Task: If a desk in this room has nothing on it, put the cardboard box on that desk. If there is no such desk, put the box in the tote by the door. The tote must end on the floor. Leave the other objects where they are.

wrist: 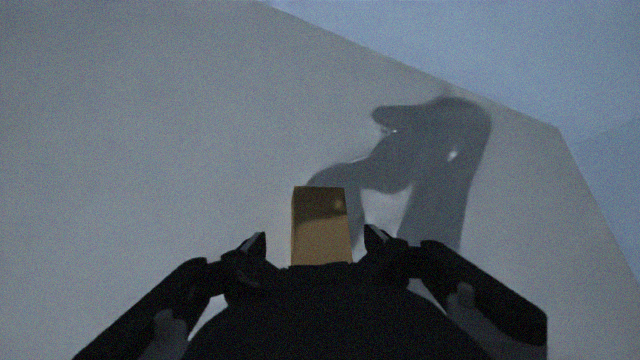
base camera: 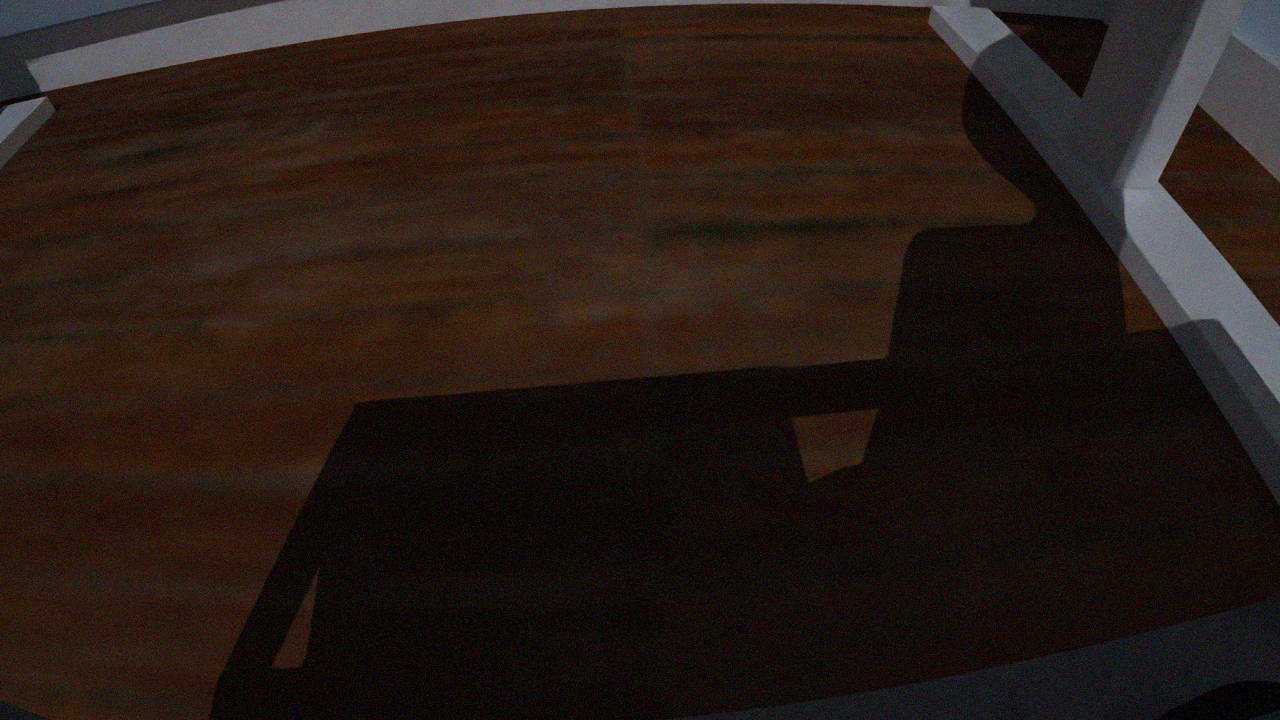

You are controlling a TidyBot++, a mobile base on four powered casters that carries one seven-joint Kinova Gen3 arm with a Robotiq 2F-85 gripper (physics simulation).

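Places are measured from the arm's base along level axes (x back, y right, z up), in metres.
Pixels of known places: gripper, fingertip midpoint: (wrist: 315, 238).
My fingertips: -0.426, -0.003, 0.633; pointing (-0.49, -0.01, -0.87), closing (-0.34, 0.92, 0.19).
Behind a point stands the place of what it marks, as x, y, z.
The cardboard box (wrist: 321, 227) @(-0.444, 0.004, 0.604), a small tan-brown block, lies on the pale desk top (wrist: 150, 125) @(-0.515, -0.261, 0.554) in the wrist view. My gripper (wrist: 315, 238) @(-0.426, -0.003, 0.633) is open, its two black fingers standing wide to the left and right of the box as the wrist view shows it. Its near end is hidden behind the gripper's body. How far the fingertips are above the desk top I cannot tell. The tote and the door do not show in either view.
In the base view, the desk's white foot bar (base camera: 1181, 259) @(-0.429, 0.431, -0.371) and upright leg (base camera: 1154, 89) @(-0.520, 0.416, -0.275) stand at the right. Another white bar end (base camera: 22, 120) @(-0.872, -0.756, -0.372) shows at far left. A white baseboard (base camera: 313, 40) @(-0.999, -0.378, -0.396) runs along the back. Pale blue wall (wrist: 500, 40) @(-0.983, 0.288, 0.652) borders the desk top.
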